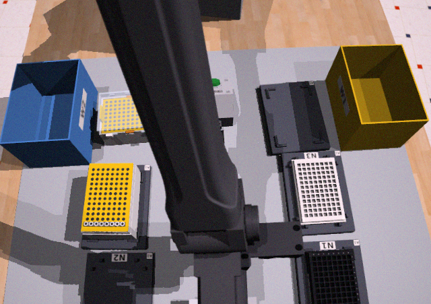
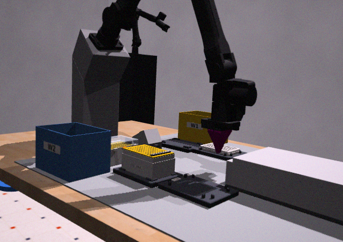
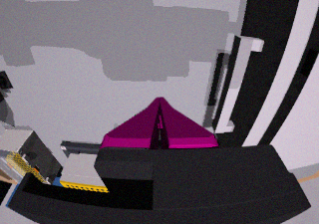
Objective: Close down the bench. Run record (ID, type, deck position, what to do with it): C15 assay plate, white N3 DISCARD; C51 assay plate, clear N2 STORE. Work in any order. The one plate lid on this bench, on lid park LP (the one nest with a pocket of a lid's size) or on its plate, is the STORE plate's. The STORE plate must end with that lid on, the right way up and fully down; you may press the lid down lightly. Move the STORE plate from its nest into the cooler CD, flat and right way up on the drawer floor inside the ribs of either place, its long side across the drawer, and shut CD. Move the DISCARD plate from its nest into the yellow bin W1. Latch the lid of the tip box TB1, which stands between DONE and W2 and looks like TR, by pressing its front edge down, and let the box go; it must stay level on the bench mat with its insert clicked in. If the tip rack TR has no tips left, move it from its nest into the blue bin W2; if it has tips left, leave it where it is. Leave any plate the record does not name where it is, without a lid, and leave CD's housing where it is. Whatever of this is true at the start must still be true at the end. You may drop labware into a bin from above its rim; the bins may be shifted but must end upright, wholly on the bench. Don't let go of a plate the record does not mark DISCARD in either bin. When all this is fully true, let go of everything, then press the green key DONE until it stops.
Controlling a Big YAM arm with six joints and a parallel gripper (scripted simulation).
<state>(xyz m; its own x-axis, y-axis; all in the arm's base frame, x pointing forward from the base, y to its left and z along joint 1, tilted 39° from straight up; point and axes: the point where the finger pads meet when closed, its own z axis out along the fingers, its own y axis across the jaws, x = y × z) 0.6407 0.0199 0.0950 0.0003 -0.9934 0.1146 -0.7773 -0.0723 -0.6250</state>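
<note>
Right now my hand is 12 cm past the white plate, 19 cm to the right of it and 5 cm above it. From my hand the other things lie so: clear plate: 17 cm ahead, 5 cm below; plate lid: 17 cm ahead, 4 cm below; nest N2: 6 cm ahead, 18 cm to the right, 6 cm below.
</note>
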